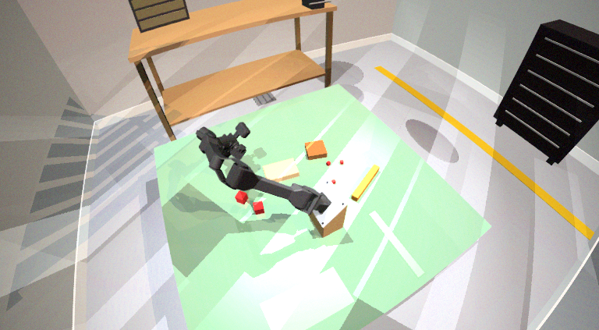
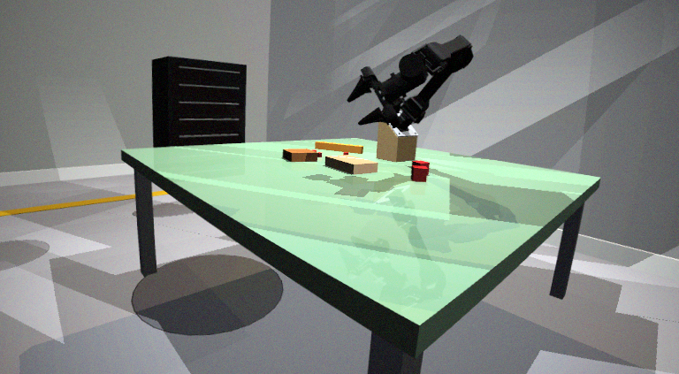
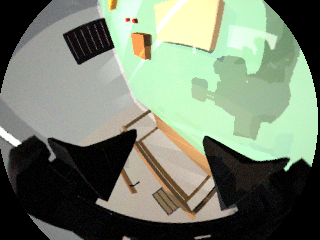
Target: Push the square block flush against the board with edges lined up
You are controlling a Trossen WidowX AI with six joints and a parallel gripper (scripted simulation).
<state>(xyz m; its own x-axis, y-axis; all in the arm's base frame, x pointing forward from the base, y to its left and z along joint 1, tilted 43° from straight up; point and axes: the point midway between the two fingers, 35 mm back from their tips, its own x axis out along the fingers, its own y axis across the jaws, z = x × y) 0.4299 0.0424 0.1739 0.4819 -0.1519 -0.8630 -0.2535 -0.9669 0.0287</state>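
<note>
Right now the orange square block is 33 cm to the right of my gripper tip, 17 cm below it and 11 cm behind it. The rest, counted from my gripper tip: long bar: 41 cm to the right, 41 cm behind, 17 cm below; then tan board: 17 cm below, 13 cm behind, 10 cm to the right.
</note>
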